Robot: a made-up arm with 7 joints.
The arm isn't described. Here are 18 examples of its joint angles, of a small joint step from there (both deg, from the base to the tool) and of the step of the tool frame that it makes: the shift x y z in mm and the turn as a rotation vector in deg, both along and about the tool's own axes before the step.
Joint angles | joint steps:
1: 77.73 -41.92 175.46 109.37 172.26 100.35 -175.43 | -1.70 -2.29 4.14 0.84 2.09 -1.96 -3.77
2: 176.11 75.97 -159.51 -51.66 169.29 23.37 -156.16 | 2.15 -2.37 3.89 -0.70 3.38 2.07 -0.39
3: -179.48 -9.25 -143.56 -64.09 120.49 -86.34 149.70 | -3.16 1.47 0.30 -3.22 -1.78 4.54 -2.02
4: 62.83 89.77 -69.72 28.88 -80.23 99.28 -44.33 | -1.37 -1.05 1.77 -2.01 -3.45 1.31 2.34
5: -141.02 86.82 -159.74 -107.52 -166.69 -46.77 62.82 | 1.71 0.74 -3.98 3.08 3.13 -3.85 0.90
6: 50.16 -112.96 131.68 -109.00 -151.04 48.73 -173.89 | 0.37 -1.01 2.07 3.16 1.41 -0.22 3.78
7: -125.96 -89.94 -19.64 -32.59 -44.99 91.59 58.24 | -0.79 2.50 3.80 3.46 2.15 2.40 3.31
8: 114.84 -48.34 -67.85 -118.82 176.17 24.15 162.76 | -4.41 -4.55 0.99 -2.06 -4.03 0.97 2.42
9: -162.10 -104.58 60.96 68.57 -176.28 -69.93 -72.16 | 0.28 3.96 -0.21 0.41 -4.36 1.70 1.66
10: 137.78 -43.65 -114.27 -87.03 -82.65 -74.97 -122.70 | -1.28 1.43 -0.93 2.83 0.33 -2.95 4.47
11: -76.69 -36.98 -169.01 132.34 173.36 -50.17 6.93 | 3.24 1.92 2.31 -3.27 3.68 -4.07 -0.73
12: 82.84 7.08 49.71 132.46 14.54 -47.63 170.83 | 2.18 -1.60 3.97 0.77 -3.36 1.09 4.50
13: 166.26 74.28 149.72 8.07 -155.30 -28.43 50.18 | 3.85 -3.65 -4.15 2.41 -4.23 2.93 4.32
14: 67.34 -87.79 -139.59 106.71 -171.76 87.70 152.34 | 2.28 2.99 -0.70 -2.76 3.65 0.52 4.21
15: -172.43 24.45 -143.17 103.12 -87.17 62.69 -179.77 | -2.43 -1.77 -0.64 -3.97 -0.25 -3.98 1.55
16: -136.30 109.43 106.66 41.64 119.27 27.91 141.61 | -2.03 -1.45 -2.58 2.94 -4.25 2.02 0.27
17: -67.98 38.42 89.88 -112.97 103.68 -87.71 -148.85 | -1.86 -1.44 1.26 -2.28 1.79 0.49 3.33
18: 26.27 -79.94 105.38 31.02 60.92 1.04 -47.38 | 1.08 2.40 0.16 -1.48 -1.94 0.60 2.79
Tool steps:
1: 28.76 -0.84 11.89 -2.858 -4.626 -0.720
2: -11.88 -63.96 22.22 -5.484 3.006 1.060
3: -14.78 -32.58 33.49 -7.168 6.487 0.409
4: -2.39 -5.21 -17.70 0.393 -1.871 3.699
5: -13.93 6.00 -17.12 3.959 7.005 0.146
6: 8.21 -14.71 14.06 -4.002 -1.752 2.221
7: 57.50 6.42 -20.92 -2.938 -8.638 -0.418
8: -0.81 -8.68 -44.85 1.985 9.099 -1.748
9: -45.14 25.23 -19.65 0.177 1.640 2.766
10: -6.63 -2.61 -22.30 -3.682 -2.971 6.363
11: -4.43 -34.91 20.04 -0.238 -0.823 -2.965
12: -1.39 -43.94 19.64 -8.788 0.789 1.200
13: 9.92 99.14 -36.89 6.952 -3.538 0.064
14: -29.88 23.39 -8.28 -2.120 3.764 3.365
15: 13.57 16.40 -24.33 0.505 -1.324 3.658
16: -28.84 -4.01 0.15 2.691 3.922 -5.174
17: -13.63 3.16 15.75 3.082 -0.844 6.863
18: -42.29 -22.70 10.71 -0.341 2.999 2.149
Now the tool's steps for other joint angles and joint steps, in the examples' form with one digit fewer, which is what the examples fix.
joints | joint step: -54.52 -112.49 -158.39 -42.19 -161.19 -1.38 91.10 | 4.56 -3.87 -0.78 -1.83 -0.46 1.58 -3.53
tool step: -25.8 73.8 40.1 2.66 2.41 -4.27
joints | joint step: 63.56 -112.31 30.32 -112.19 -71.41 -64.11 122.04 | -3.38 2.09 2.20 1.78 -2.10 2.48 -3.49
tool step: 22.1 6.5 18.8 -8.31 0.93 -0.92
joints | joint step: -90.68 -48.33 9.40 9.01 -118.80 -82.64 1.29 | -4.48 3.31 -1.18 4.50 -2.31 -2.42 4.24
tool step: -20.9 70.2 -70.3 8.12 7.67 9.69
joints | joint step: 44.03 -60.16 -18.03 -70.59 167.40 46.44 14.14 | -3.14 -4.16 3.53 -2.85 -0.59 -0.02 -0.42
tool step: 20.5 5.7 -73.8 1.45 -7.65 -1.69
